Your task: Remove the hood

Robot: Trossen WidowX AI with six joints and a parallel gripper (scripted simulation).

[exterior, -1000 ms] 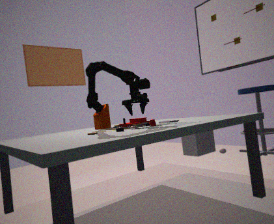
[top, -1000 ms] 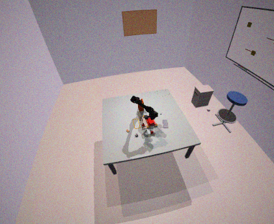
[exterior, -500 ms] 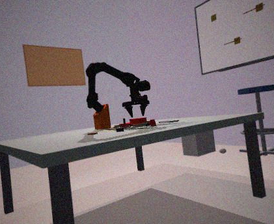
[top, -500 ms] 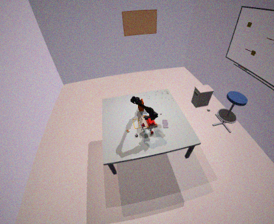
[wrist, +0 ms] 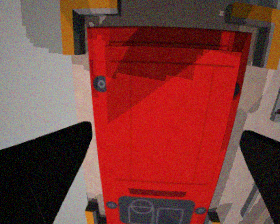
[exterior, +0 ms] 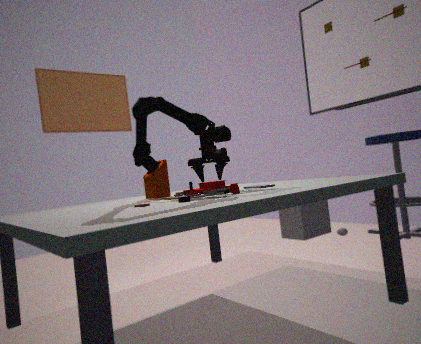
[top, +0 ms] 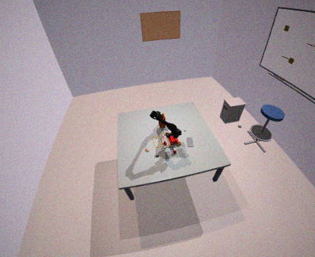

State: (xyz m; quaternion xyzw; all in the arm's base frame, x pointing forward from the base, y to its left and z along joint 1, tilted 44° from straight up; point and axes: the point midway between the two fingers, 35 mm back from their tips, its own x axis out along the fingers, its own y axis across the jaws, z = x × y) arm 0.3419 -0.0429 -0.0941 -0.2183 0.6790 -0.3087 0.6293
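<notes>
Right now the red hood is 10 mm below my gripper tip.
</notes>
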